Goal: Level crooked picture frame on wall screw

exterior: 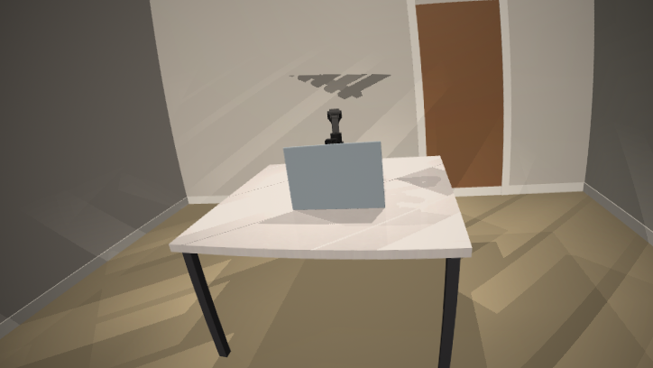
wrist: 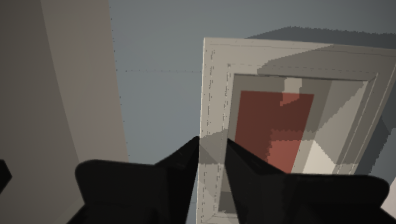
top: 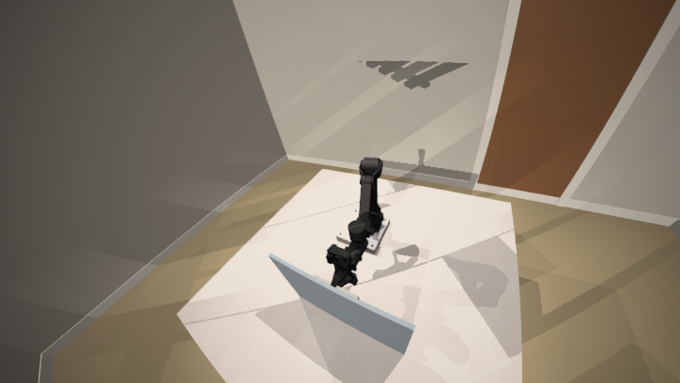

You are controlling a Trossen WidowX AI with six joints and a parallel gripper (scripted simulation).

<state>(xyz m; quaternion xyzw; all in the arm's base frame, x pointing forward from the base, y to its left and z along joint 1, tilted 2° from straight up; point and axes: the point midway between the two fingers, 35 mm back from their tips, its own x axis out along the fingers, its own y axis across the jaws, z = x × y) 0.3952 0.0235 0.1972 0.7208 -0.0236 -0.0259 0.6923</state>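
The picture frame lies 5 cm below my gripper tip. Round my gripper tip: wall panel: 2 cm ahead, 2 cm to the left, 7 cm below.
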